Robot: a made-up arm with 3 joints.
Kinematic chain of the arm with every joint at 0, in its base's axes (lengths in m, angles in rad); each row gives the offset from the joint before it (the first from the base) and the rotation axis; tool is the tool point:
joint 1: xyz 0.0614 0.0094 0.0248 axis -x
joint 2: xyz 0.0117 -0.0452 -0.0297 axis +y
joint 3: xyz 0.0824 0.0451 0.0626 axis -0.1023 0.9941 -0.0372
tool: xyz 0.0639 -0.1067 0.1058
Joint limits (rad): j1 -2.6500..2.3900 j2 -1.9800..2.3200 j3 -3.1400..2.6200
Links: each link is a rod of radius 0.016 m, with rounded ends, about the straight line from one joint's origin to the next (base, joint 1, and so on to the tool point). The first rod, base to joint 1, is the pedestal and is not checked.
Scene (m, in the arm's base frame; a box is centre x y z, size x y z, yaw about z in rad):
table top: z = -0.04
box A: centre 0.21 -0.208 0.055 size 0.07 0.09 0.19 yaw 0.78
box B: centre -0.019 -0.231 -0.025 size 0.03 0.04 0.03 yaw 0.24
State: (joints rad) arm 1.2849 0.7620 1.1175
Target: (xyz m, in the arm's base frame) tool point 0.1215 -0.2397 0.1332
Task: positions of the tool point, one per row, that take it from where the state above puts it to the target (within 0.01 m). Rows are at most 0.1 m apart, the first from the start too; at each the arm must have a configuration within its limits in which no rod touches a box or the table.
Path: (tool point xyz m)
1: 0.2628 -0.1426 0.1269
2: 0.2519 -0.1299 0.1703
3: 0.2357 -0.1000 0.2128
4: 0.2154 -0.0525 0.2464
5: 0.1341 -0.0948 0.2754
6: 0.0401 -0.1085 0.2743
7: 0.0675 -0.1681 0.2402
8: 0.0950 -0.2130 0.1910
9: 0.1215 -0.2397 0.1332

